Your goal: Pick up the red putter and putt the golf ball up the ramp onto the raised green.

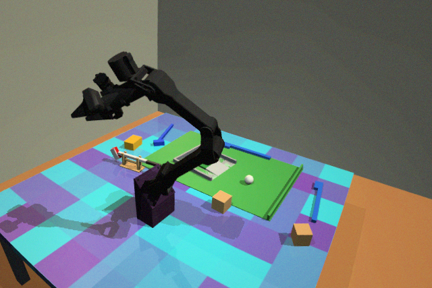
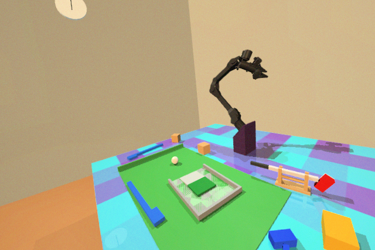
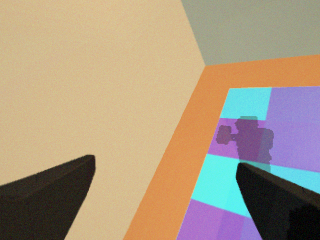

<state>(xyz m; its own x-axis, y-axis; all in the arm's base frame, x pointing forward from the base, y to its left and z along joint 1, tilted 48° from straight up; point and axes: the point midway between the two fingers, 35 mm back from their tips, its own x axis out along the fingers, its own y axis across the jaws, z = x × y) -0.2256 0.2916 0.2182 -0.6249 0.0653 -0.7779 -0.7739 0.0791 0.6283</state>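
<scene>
The red putter is 44 cm below my gripper tip, 42 cm ahead of it and 27 cm to the left of it. The rest, counted from my gripper tip: golf ball 68 cm ahead, 47 cm below, 24 cm to the right; then yellow block 58 cm ahead, 47 cm below, 44 cm to the left; then small wooden fence 46 cm below, 42 cm ahead, 29 cm to the left.
</scene>
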